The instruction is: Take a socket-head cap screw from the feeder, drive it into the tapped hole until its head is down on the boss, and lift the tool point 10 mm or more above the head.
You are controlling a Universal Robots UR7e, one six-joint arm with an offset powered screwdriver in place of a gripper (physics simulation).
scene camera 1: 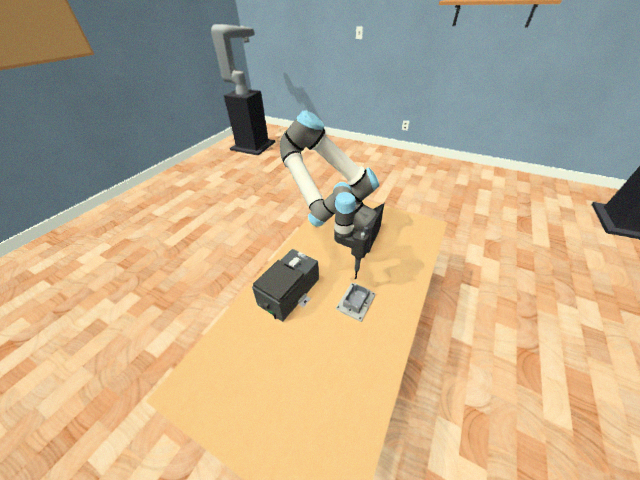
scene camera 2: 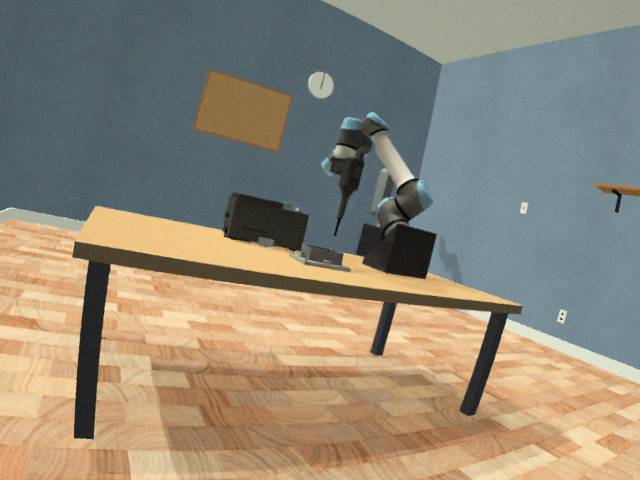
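My screwdriver's tool point [scene camera 1: 355, 277] [scene camera 2: 335, 234] hangs in the air above the housing, with a visible gap below it in the scene camera 2 view. It has no fingers, and whether a screw sits on the bit is too small to tell. The grey housing [scene camera 1: 356, 298] [scene camera 2: 321, 254], with a raised walled boss on a flat flange, lies on the table. The black screw feeder [scene camera 1: 285, 284] [scene camera 2: 266, 221] stands to the left of the housing. The tapped hole and any screw head in it are too small to make out.
The wooden table [scene camera 1: 305, 372] [scene camera 2: 170, 248] carries the feeder, the housing and the arm's black base [scene camera 2: 408, 250]. A small grey bracket [scene camera 1: 304, 300] [scene camera 2: 265, 241] sits at the feeder's side, between feeder and housing. A grey arm on a black pedestal [scene camera 1: 248, 121] stands away in the corner.
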